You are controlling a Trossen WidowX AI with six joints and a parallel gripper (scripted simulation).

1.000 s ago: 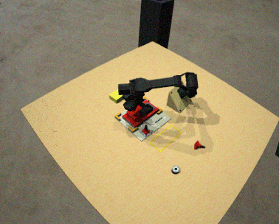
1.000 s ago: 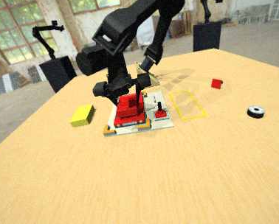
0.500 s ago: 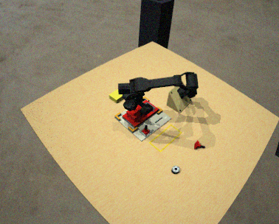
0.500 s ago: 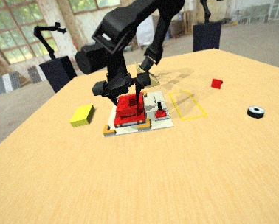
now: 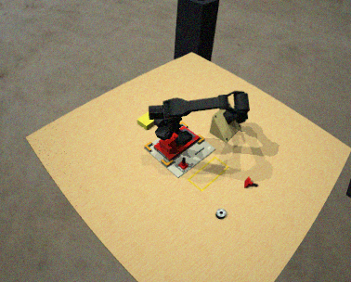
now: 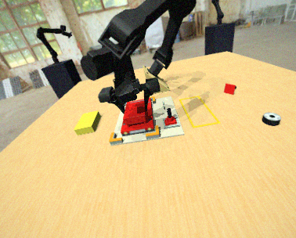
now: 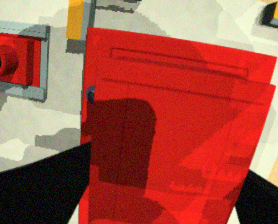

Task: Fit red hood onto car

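Now: the grey engine block 20 mm below my gripper tip and 10 mm to the left of it. The rest, counted from my gripper tip: white ring: 380 mm to the left, 140 mm ahead, 40 mm below; yellow block: 200 mm to the right, 70 mm behind, 30 mm below; red hood: 10 mm above.
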